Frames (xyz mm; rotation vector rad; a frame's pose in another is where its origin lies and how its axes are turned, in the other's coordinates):
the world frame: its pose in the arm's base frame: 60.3 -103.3 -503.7 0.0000 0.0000 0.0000
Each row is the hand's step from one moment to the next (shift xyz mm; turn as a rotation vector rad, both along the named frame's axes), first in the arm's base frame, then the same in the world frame.
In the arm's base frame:
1: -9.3 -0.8 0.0 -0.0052 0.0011 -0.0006
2: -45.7 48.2 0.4 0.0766 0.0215 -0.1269
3: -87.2 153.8 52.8 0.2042 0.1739 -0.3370
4: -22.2 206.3 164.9 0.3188 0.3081 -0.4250
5: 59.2 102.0 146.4 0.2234 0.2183 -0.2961
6: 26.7 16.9 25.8 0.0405 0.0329 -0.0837
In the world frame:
1: -9.3 -0.8 0.0 -0.0052 0.0011 -0.0006
2: -45.7 48.2 0.4 0.0766 0.0215 -0.1269
3: -87.2 153.8 52.8 0.2042 0.1739 -0.3370
4: -22.2 206.3 164.9 0.3188 0.3081 -0.4250
5: 59.2 102.0 146.4 0.2234 0.2183 -0.2961
6: 26.7 16.9 25.8 0.0405 0.0329 -0.0837

